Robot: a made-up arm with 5 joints. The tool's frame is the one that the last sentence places.
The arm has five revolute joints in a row. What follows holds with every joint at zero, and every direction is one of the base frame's.
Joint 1 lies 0.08 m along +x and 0.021 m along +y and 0.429 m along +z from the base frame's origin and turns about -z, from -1.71 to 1.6 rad.
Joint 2 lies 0.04 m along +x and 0.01 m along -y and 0.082 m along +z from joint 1 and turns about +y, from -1.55 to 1.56 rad.
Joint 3 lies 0.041 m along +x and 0.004 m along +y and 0.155 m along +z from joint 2 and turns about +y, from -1.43 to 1.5 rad.
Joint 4 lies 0.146 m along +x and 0.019 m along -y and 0.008 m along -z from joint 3 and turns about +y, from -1.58 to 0.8 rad.
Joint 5 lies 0.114 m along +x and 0.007 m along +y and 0.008 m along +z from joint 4 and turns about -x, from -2.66 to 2.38 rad.
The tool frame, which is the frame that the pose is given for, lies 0.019 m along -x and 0.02 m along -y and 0.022 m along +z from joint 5; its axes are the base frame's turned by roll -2.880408, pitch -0.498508 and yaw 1.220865 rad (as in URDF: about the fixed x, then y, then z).
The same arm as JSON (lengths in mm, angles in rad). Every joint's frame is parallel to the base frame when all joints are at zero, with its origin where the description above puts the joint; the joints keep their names.
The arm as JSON. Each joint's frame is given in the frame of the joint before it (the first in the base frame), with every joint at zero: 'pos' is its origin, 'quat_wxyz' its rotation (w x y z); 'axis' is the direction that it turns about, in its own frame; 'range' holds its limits. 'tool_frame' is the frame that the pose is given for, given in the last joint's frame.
{"length_unit": "mm", "angle_unit": "rad", "joints": [{"joint": "joint 1", "pos": [80.0, 21.0, 429.0], "quat_wxyz": [1.0, 0.0, 0.0, 0.0], "axis": "-z", "range": [-1.71, 1.6]}, {"joint": "joint 2", "pos": [40.0, -10.0, 82.0], "quat_wxyz": [1.0, 0.0, 0.0, 0.0], "axis": "+y", "range": [-1.55, 1.56]}, {"joint": "joint 3", "pos": [41.0, 4.0, 155.0], "quat_wxyz": [1.0, 0.0, 0.0, 0.0], "axis": "+y", "range": [-1.43, 1.5]}, {"joint": "joint 4", "pos": [146.0, -19.0, -8.0], "quat_wxyz": [1.0, 0.0, 0.0, 0.0], "axis": "+y", "range": [-1.58, 0.8]}, {"joint": "joint 5", "pos": [114.0, 7.0, 8.0], "quat_wxyz": [1.0, 0.0, 0.0, 0.0], "axis": "-x", "range": [-2.66, 2.38]}], "tool_frame": {"pos": [-19.0, -20.0, 22.0], "quat_wxyz": [0.243605, -0.768903, -0.577099, -0.12807]}}
